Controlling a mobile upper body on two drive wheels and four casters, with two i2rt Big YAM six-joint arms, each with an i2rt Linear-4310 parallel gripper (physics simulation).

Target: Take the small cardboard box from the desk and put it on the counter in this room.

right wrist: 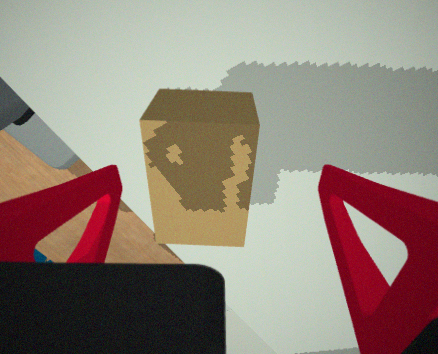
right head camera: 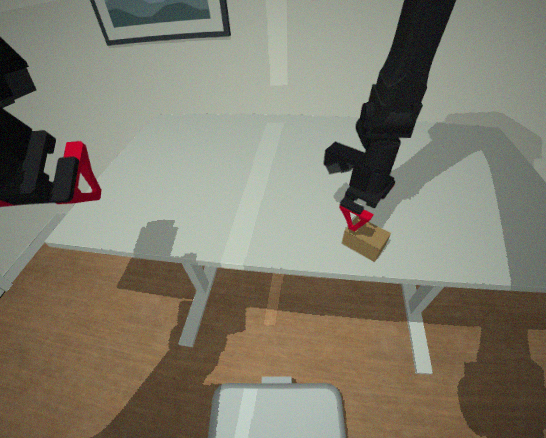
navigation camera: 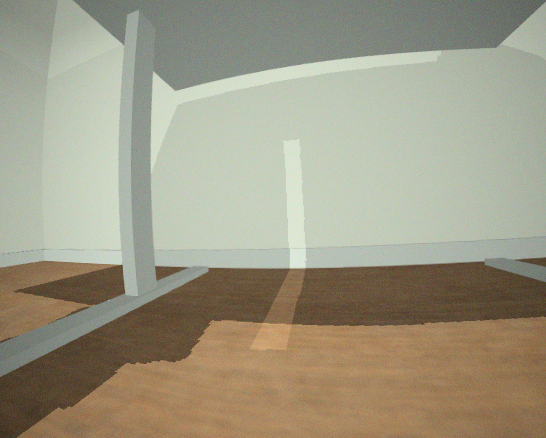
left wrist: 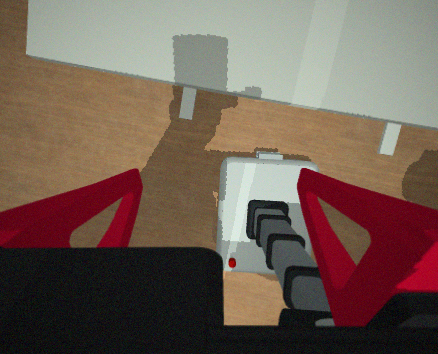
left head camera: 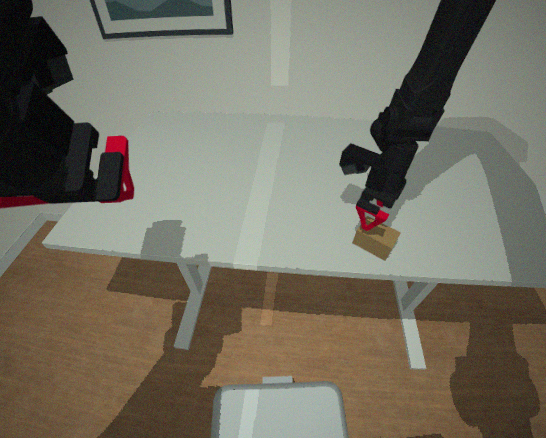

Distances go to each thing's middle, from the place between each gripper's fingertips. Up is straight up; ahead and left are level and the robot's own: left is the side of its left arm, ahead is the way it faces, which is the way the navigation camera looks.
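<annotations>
Small cardboard box (right head camera: pixel 369 240): 3 cm behind my right hand, 1 cm to the right of it, 5 cm below it.
Left hand: 300 mm above the box, 470 mm to the left of it, 160 mm short of it.
</annotations>
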